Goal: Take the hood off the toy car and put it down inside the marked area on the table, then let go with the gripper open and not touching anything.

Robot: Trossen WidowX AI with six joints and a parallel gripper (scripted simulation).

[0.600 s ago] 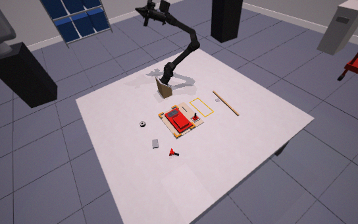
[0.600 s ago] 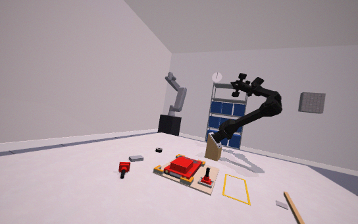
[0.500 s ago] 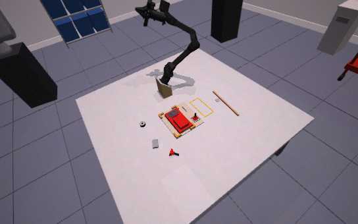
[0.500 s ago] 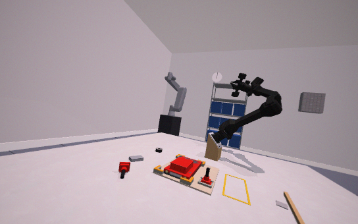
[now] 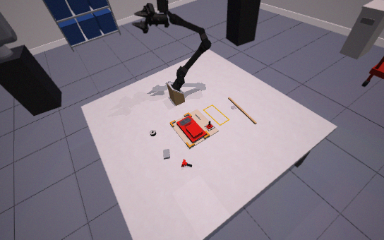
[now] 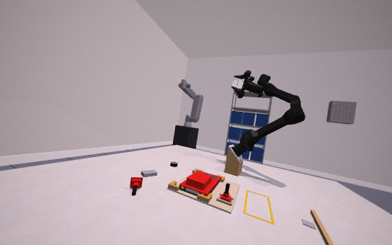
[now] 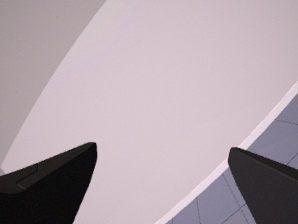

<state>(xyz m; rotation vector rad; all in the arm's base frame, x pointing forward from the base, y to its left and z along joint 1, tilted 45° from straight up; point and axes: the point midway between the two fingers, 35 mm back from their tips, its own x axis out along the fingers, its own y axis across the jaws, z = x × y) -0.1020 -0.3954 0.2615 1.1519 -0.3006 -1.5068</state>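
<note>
Now: gripper tip 550 mm above the red hood, 480 mm short of it and 100 mm to the right of it. The rest, counted from my gripper tip: wooden stick: 580 mm below, 480 mm to the left, 460 mm ahead.
</note>
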